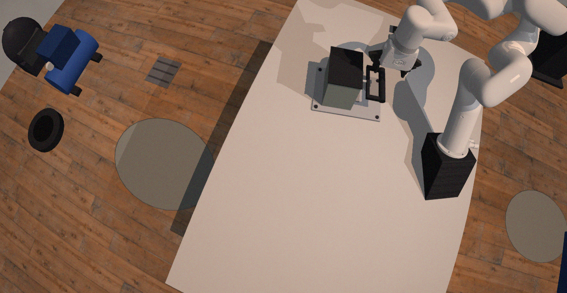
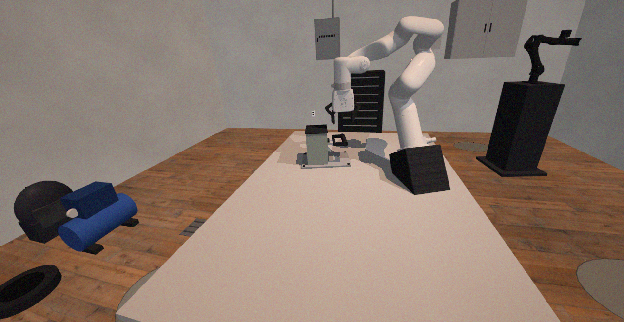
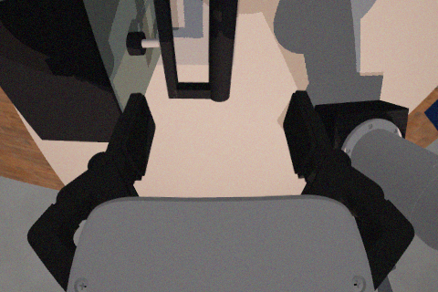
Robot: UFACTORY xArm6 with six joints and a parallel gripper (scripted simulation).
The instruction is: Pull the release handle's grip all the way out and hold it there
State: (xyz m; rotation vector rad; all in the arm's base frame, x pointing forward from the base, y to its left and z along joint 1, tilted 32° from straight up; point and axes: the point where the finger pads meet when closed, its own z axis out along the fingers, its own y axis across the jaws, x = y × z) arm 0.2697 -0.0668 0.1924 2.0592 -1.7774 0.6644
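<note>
Right now the grey base plate is 200 mm below my hand and 90 mm ahead of it.
</note>
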